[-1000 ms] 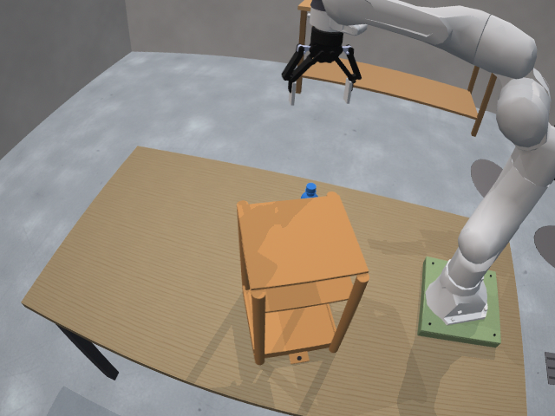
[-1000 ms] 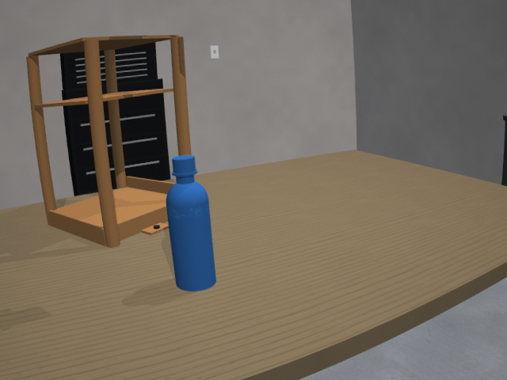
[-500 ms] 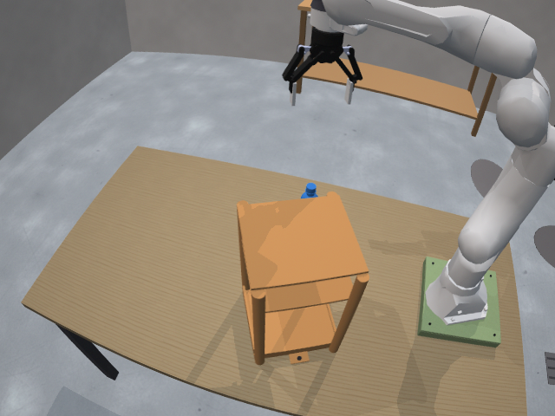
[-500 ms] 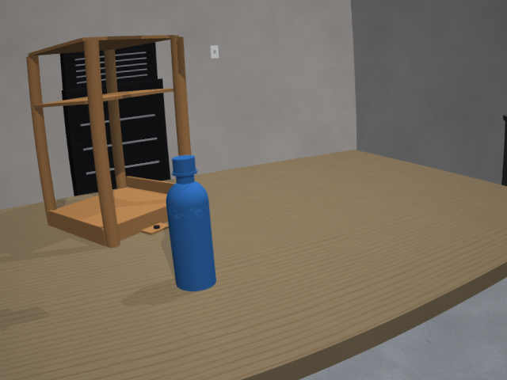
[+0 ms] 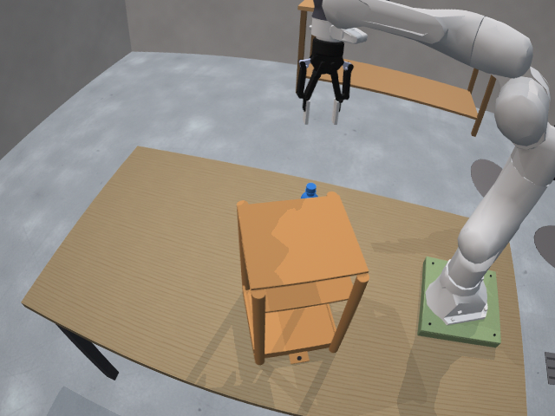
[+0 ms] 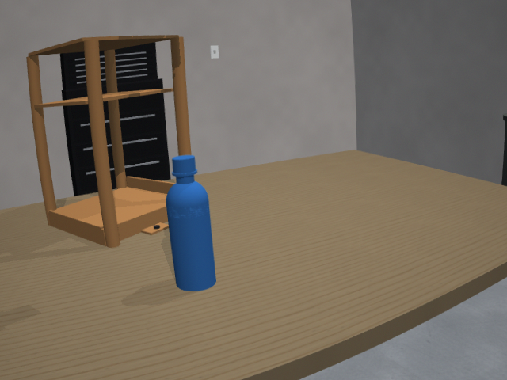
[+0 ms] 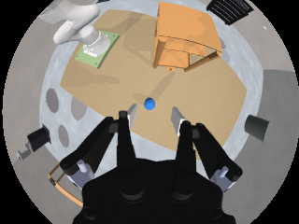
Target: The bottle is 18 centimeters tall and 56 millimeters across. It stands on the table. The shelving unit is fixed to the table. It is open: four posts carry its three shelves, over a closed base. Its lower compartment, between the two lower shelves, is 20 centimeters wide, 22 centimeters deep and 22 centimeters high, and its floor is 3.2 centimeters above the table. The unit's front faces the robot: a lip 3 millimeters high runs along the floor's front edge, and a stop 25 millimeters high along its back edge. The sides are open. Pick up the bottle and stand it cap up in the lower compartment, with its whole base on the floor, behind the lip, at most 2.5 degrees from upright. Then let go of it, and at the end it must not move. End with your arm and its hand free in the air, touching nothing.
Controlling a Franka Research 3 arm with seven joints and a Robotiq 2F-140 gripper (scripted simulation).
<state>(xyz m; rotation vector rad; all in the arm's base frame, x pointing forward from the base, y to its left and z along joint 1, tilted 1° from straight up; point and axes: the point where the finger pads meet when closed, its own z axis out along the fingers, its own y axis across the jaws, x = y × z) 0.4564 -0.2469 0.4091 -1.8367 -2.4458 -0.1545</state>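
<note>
The blue bottle is 330 mm below my hand and 20 mm to the right of it. The rest, counted from my hand: shelving unit (340 mm to the left, 270 mm below, 20 mm ahead).
</note>
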